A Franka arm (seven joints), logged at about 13 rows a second.
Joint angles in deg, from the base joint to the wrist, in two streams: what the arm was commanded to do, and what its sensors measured. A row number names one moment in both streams.
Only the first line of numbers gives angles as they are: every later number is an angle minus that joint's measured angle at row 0.
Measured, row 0: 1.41 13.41 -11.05 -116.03 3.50 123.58 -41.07
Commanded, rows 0 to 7: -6.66 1.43 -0.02 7.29 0.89 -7.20 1.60; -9.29 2.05 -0.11 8.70 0.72 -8.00 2.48; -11.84 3.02 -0.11 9.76 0.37 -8.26 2.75; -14.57 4.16 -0.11 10.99 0.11 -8.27 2.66; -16.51 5.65 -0.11 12.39 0.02 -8.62 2.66; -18.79 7.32 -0.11 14.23 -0.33 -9.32 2.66; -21.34 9.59 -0.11 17.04 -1.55 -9.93 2.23; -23.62 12.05 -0.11 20.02 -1.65 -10.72 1.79
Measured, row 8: -19.75 6.67 -0.85 12.49 -0.87 -7.47 1.31
